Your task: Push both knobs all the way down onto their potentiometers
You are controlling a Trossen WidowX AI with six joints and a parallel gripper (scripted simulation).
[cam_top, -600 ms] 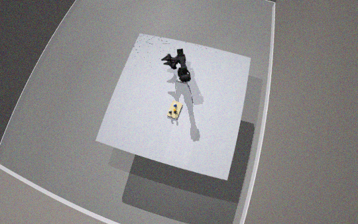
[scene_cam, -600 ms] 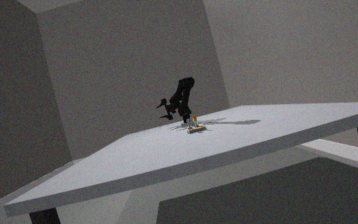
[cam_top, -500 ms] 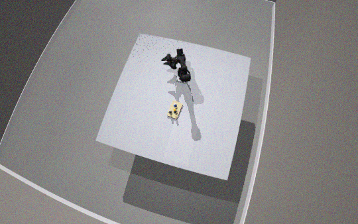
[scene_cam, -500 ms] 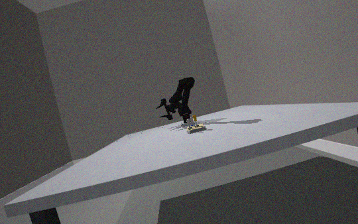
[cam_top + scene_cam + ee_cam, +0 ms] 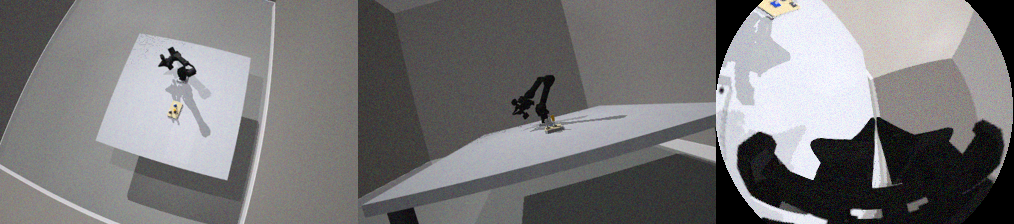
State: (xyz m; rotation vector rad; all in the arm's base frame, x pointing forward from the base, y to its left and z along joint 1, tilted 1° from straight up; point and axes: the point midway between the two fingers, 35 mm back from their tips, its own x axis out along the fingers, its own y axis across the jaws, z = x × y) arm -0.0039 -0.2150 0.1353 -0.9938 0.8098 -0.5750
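Right now my gripper tip is 290 mm short of the blue knob, 260 mm to the right of it and 100 mm above it. From my gripper tip the other things lie so: orange knob 350 mm ahead, 280 mm to the left, 70 mm below.
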